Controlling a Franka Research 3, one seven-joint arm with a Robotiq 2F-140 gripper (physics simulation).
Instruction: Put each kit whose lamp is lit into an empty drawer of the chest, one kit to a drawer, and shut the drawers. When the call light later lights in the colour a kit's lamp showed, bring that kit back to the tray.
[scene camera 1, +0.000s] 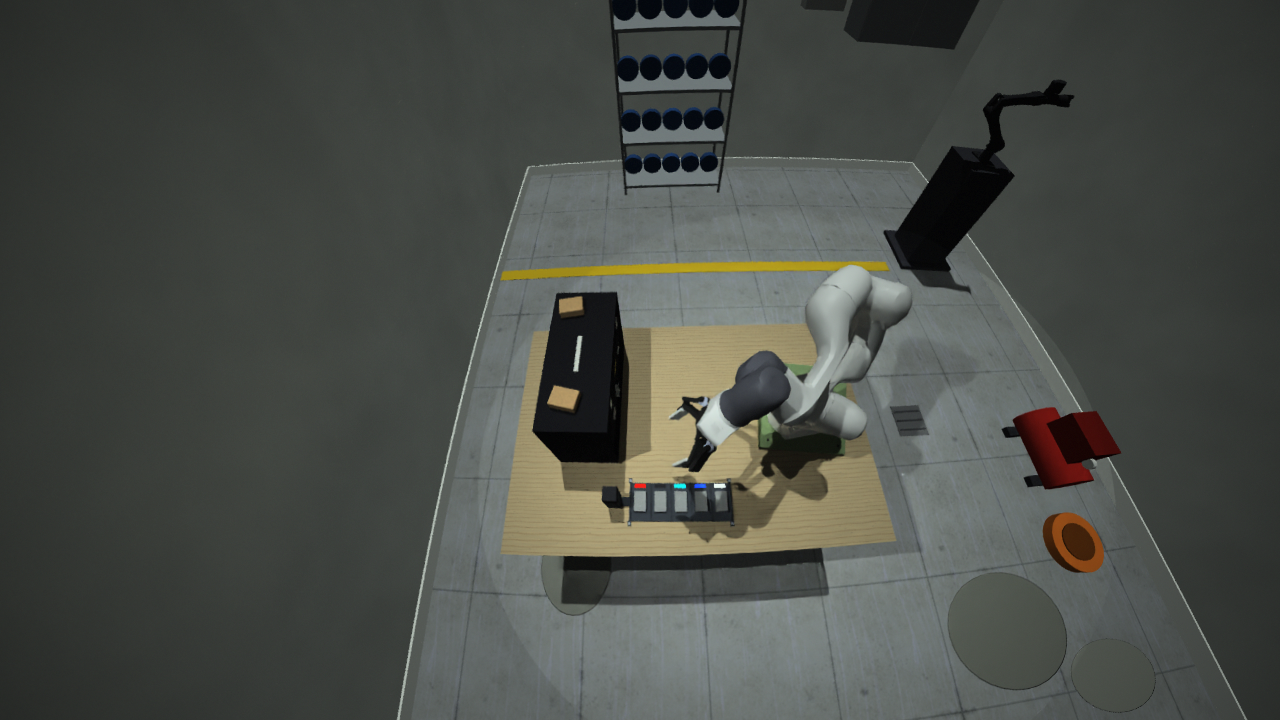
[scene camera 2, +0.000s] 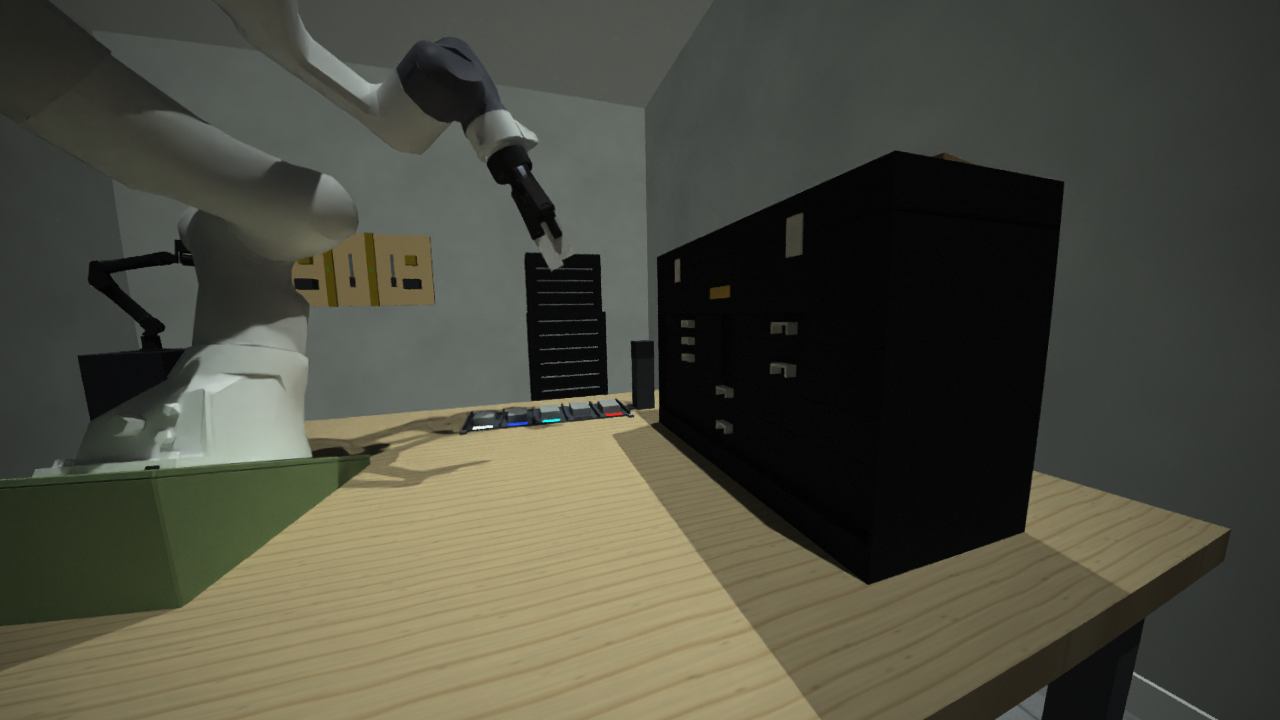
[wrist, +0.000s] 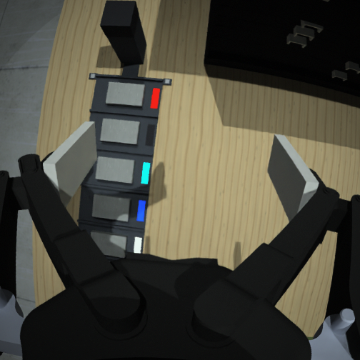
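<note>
The dark tray (scene camera 1: 649, 515) (wrist: 126, 114) holds five grey kits in a row. Their lamps are red at the kit (wrist: 125, 94) by the black post, dark at the second kit (wrist: 120, 131), cyan at the third kit (wrist: 115, 170), blue at the fourth kit (wrist: 110, 207) and white at the last kit (wrist: 109, 243). The black post (scene camera 1: 611, 496) (scene camera 2: 642, 376) (wrist: 120, 17) shows no light. The black chest (scene camera 1: 595, 385) (scene camera 2: 966, 358) (wrist: 260, 60) has its drawers shut; their insides are hidden. My gripper (scene camera 1: 679, 440) (scene camera 2: 554, 259) (wrist: 182, 145) is open and empty, above the table between tray and chest.
Two wooden blocks (scene camera 1: 571, 306) (scene camera 1: 563, 398) lie on the chest top. The arm stands on a green base (scene camera 1: 825, 445) (scene camera 2: 89, 546) at the table side opposite the chest. The wooden table (scene camera 1: 572, 528) (scene camera 2: 501, 582) (wrist: 200, 210) carries tray, post and chest.
</note>
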